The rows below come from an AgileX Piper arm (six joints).
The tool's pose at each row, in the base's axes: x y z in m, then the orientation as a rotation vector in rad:
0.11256, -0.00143, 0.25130, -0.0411, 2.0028, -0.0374
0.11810, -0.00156, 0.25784, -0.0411, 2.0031, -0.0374
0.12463, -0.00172, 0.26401, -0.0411, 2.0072, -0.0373
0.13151, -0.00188, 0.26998, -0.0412, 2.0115, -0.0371
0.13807, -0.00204, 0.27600, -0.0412, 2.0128, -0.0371
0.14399, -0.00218, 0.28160, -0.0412, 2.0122, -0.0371
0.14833, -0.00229, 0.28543, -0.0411, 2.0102, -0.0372
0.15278, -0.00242, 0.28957, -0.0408, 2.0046, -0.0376
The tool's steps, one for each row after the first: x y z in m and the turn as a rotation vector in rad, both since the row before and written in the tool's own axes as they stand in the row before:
-0.00825, -0.00049, 0.00229, 0.0000, 0.0003, 0.0000
-0.00832, -0.00052, 0.00334, -0.0002, 0.0041, 0.0001
-0.00830, -0.00051, 0.00371, -0.0003, 0.0043, 0.0000
-0.00823, -0.00051, 0.00336, 0.0000, 0.0013, 0.0000
-0.00758, -0.00047, 0.00295, 0.0000, -0.0006, 0.0000
-0.00531, -0.00034, 0.00229, 0.0002, -0.0020, 0.0000
-0.00563, -0.00037, 0.00227, 0.0006, -0.0056, 0.0000

